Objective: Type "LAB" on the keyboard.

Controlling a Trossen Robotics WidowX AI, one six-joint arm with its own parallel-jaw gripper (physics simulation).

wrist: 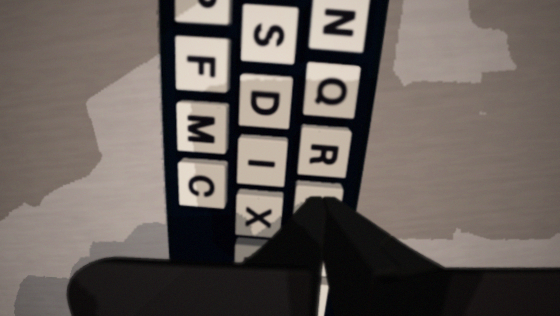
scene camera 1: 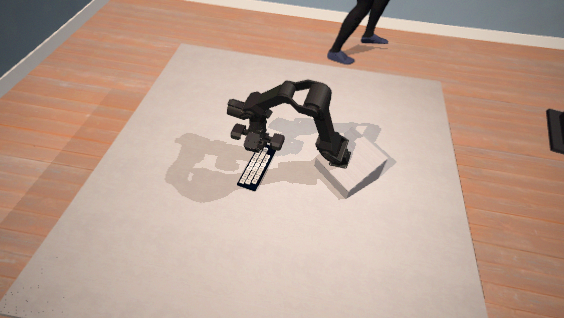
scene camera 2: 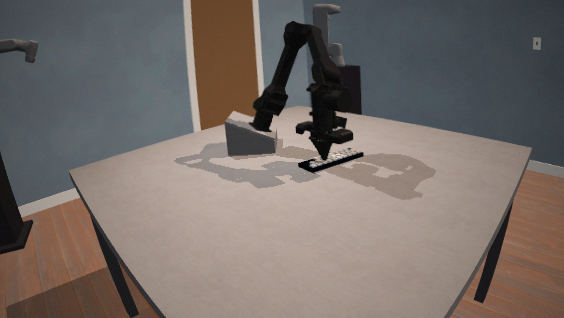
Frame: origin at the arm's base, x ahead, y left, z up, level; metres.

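Seen in the pictures: gripper, fingertip midpoint: (wrist: 321,209) (scene camera 1: 257,152) (scene camera 2: 324,160); arm's base, origin of the base link: (scene camera 1: 340,158) (scene camera 2: 259,127).
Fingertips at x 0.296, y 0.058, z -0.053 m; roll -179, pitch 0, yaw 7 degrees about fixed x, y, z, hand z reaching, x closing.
Offsets run from my fingertips to a thing's top centre. Level surfaces: height alone.
A dark blue keyboard {dx -0.024, dy +0.047, dz -0.004 m} (scene camera 1: 256,169) (scene camera 2: 340,161) (wrist: 187,235) with white letter keys lies flat on the table. My gripper (scene camera 1: 260,149) (scene camera 2: 325,158) (wrist: 321,209) is shut and empty, pointing down at the keyboard. In the wrist view its tips are over the A key {dx -0.001, dy -0.002, dz -0.004 m} (wrist: 305,192), beside the R key {dx -0.002, dy +0.018, dz -0.004 m} (wrist: 324,151); they cover its letter. The tips are at or very close to the key; I cannot tell whether they press it. The X key {dx -0.021, dy -0.008, dz -0.004 m} (wrist: 259,214) is to the left of the tips. The L and B keys do not show in the wrist view.
My arm's base is on a pale sloped block (scene camera 1: 367,155) (scene camera 2: 250,144) on the grey table {dz -0.022 m} (scene camera 1: 150,250) (scene camera 2: 280,235). Beyond the table stand a person's legs (scene camera 1: 348,30). A grey arm-like shape (scene camera 2: 321,27) is behind my arm.
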